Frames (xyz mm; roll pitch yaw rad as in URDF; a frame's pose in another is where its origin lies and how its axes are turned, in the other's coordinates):
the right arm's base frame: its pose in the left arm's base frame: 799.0 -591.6 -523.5 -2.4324 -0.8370 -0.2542
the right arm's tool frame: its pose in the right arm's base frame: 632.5 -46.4 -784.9 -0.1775 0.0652 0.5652
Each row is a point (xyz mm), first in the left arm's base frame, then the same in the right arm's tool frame.
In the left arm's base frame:
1: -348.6 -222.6 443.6
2: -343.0 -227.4 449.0
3: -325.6 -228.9 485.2
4: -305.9 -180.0 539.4
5: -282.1 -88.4 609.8
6: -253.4 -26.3 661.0
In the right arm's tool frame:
1: -1124.3 -386.2 -490.3
2: -1115.3 -387.8 -491.1
3: -1087.7 -415.2 -501.1
4: -1082.7 -490.6 -503.8
5: -1095.1 -607.8 -499.3
6: -1093.9 -692.7 -489.3

